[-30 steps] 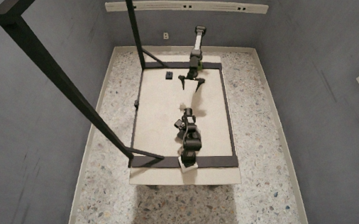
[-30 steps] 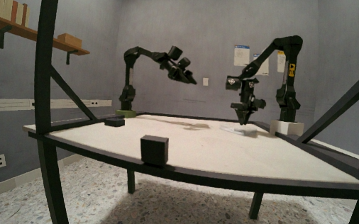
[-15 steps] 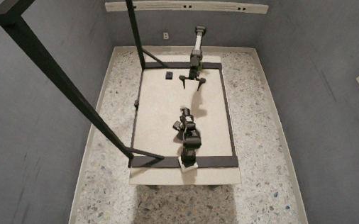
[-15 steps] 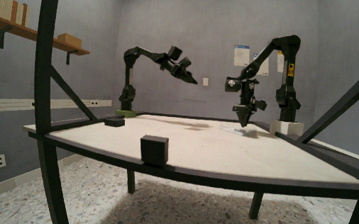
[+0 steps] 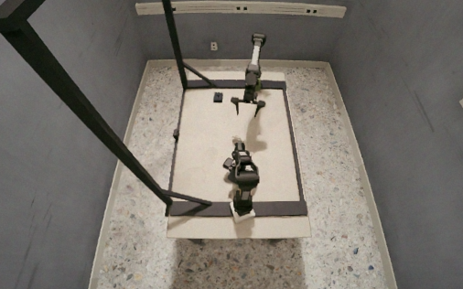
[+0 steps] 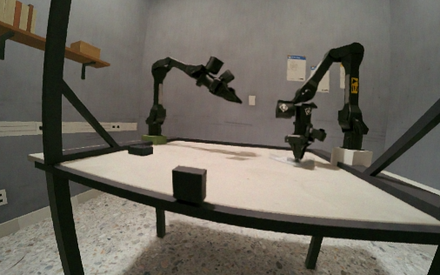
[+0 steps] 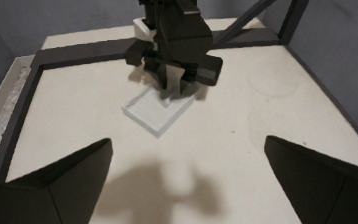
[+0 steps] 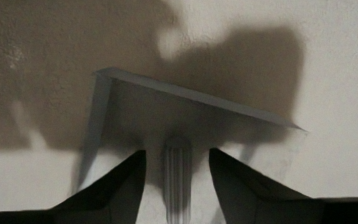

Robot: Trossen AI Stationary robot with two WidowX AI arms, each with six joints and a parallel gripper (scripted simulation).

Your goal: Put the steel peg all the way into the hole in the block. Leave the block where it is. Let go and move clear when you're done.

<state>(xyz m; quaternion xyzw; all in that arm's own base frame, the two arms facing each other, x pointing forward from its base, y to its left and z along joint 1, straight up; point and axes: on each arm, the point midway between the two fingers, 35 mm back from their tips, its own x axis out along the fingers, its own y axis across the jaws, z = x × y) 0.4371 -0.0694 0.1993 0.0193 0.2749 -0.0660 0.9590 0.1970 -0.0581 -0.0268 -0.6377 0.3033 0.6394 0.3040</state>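
Right now the steel peg is 30 mm below my right hand, 20 mm to the left of it and 10 mm ahead of it. Also, from my right hand: dark block 570 mm to the left, 200 mm behind, 20 mm below; tray 40 mm below, 30 mm to the left, 20 mm ahead.
The steel peg is 270 mm to the right of my left hand and 240 mm below it. The rest, counted from my left hand: dark block 280 mm to the left, 220 mm below, 210 mm behind; then tray 250 mm to the right, 240 mm below, 20 mm ahead.
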